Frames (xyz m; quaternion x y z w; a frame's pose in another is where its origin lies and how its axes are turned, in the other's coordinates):
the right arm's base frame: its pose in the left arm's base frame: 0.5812 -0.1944 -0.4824 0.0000 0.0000 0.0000 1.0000
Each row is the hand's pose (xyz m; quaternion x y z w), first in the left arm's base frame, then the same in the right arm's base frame.
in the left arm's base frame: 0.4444 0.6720 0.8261 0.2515 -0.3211 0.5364 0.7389
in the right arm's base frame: -0.1368 0.8664 1.3085 0.2515 -0.3211 0.5364 0.7389
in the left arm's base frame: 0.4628 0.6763 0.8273 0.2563 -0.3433 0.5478 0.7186
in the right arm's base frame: -0.1184 0.8707 1.3097 0.2563 -0.3433 0.5478 0.7186
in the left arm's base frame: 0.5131 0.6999 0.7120 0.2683 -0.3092 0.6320 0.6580
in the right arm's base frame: -0.0681 0.8943 1.1944 0.2683 -0.3092 0.6320 0.6580
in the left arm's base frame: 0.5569 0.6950 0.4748 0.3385 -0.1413 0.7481 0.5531
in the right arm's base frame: -0.0243 0.8894 0.9572 0.3385 -0.1413 0.7481 0.5531
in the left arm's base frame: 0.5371 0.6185 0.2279 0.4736 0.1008 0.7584 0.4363
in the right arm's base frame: -0.0441 0.8129 0.7103 0.4736 0.1008 0.7584 0.4363
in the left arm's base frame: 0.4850 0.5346 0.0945 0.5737 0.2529 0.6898 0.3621
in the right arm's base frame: -0.0962 0.7290 0.5769 0.5737 0.2529 0.6898 0.3621
